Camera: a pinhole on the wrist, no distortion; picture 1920 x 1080 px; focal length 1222.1 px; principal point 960.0 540.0 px. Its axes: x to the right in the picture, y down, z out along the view. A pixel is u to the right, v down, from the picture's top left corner.
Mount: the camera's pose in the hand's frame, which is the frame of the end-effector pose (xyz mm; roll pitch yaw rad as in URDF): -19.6 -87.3 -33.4 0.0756 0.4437 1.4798
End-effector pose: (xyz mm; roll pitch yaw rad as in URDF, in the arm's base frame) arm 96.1 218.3 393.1 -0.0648 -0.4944 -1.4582
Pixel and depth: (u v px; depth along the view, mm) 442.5 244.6 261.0
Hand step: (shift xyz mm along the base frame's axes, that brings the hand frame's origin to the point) -75.6 54.4 250.0
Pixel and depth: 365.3 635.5 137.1
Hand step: -88.7 67.4 100.5
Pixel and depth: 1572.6 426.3 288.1
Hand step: 166.3 45.4 157.9
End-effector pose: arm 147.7 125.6 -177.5 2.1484 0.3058 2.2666
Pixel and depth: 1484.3 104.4 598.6
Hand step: 208.1 562.5 11.5
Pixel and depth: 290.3 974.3 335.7
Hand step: 311.4 9.6 -228.6
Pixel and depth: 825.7 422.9 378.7
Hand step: 215.1 189.9 -161.4
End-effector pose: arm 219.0 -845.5 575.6 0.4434 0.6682 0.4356
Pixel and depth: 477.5 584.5 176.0
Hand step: 109.3 -97.6 92.0
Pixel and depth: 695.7 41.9 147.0
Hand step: 121.7 -56.1 22.8
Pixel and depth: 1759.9 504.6 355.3
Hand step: 126.0 239.3 191.6
